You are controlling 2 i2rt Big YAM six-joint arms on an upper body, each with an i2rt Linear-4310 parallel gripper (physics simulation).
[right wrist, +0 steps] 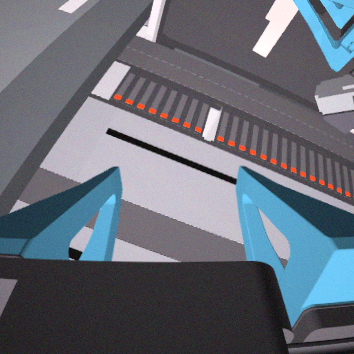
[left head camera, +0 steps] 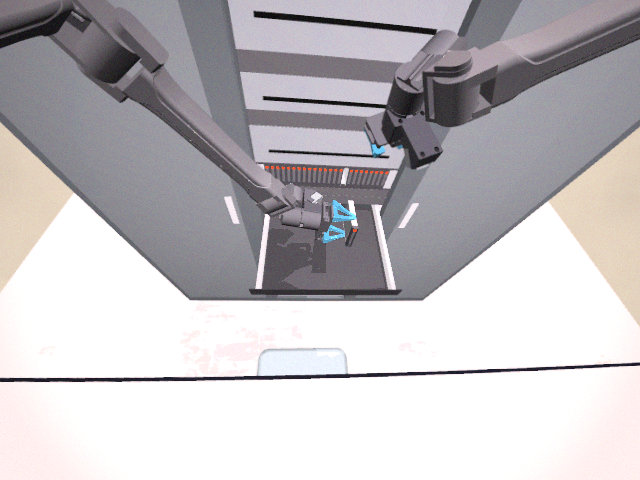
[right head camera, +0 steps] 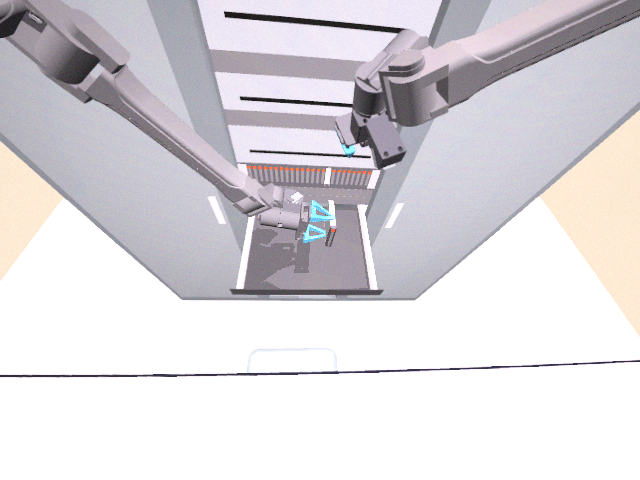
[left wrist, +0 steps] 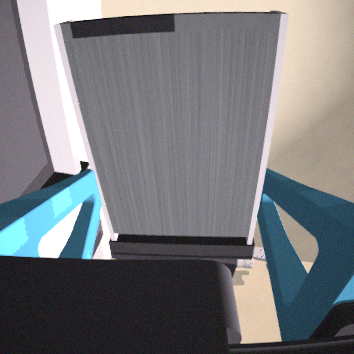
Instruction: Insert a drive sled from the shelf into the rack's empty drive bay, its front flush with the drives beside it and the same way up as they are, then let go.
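Places are measured from the left arm's base along level axes (x right, y ahead, z up), in millimetres.
Pixels of known places: left gripper, fingertip midpoint: (left head camera: 351, 226) (right head camera: 331, 226) (left wrist: 177, 176); right gripper, fingertip midpoint: (right wrist: 178, 176) (left head camera: 385, 151) (right head camera: 360, 151).
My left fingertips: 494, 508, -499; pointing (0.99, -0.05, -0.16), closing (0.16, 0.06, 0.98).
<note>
Ahead of a thing's pixels: the offset from my left fingertips to its top centre, as dx, dy, dz. "pt": to the spot under its first point. Level surfaces: height alone.
A drive sled @[-4, +12, +45] (left head camera: 352, 210) (right head camera: 331, 236) (left wrist: 180, 120) is upright above the dark shelf @[dz -182] (left head camera: 356, 268) (right head camera: 341, 268), its orange-marked end toward the bottom of the head views. My left gripper (left head camera: 349, 225) (right head camera: 329, 225) (left wrist: 177, 176) is shut on it, one finger against each long edge. The rack's row of orange-tipped drives @[pt -138, +221, -12] (left head camera: 305, 176) (right head camera: 286, 176) (right wrist: 165, 105) is behind the sled, apart from it. A pale strip @[+0, +281, +40] (left head camera: 344, 176) (right head camera: 327, 176) (right wrist: 212, 124) breaks the row; I cannot tell whether it is the empty bay. My right gripper (left head camera: 388, 149) (right wrist: 178, 176) is open with nothing between its fingers, above the row.
White rails @[pt +151, +19, -150] (left head camera: 384, 248) (right head camera: 368, 248) edge the shelf on both sides, with a dark front lip @[pt -68, -142, -157] (left head camera: 325, 291) (right head camera: 306, 291). Tall grey cabinet walls (left head camera: 149, 217) (right head camera: 129, 217) flank it. Pale panels with black slots (left head camera: 330, 140) (right head camera: 310, 140) (right wrist: 165, 175) adjoin the drive row.
</note>
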